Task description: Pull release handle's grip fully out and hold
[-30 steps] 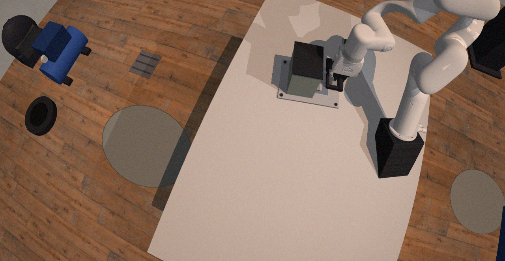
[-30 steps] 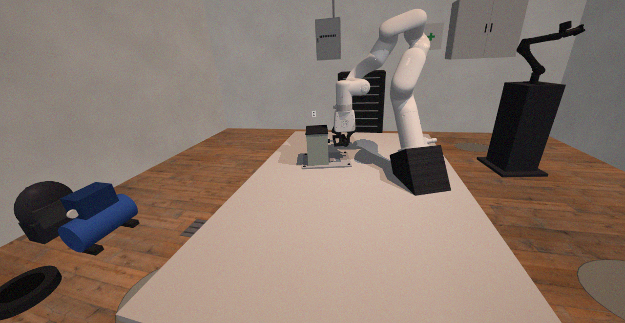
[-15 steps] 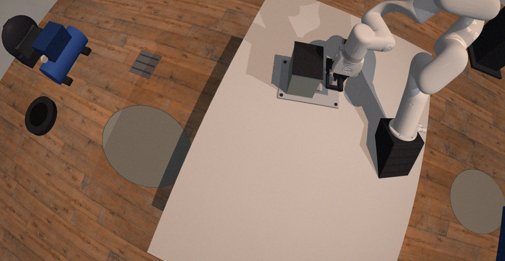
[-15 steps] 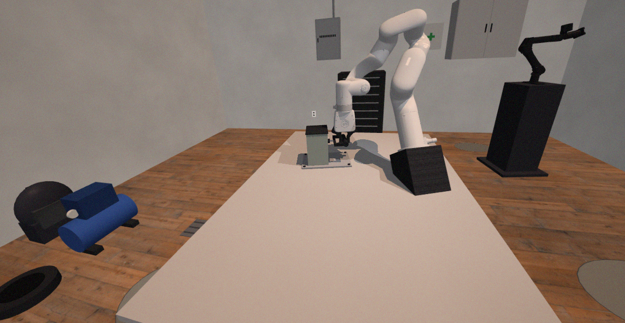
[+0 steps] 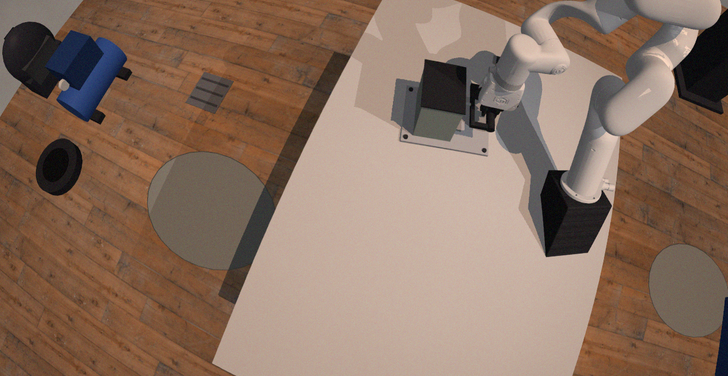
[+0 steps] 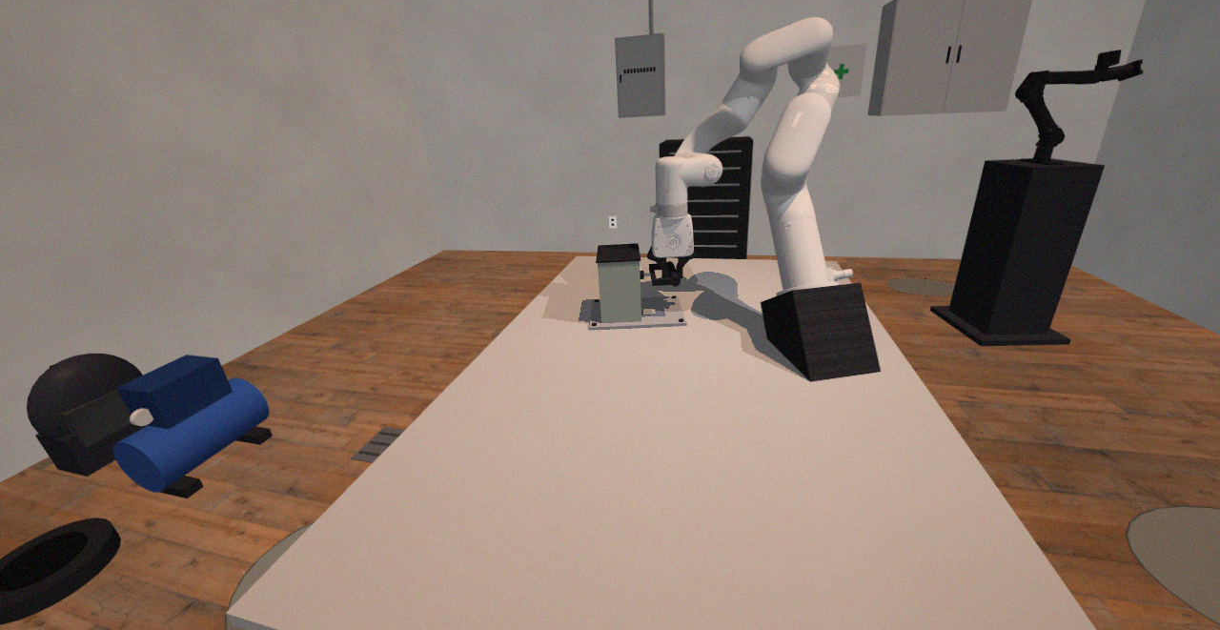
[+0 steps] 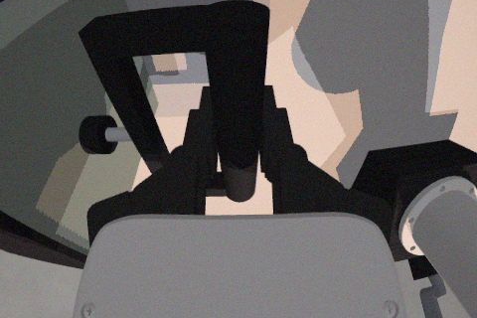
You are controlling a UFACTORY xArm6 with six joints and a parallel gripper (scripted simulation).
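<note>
Now: the grey base plate 100 mm below my hand, 90 mm ahead of it and 10 mm to the left of it.
</note>
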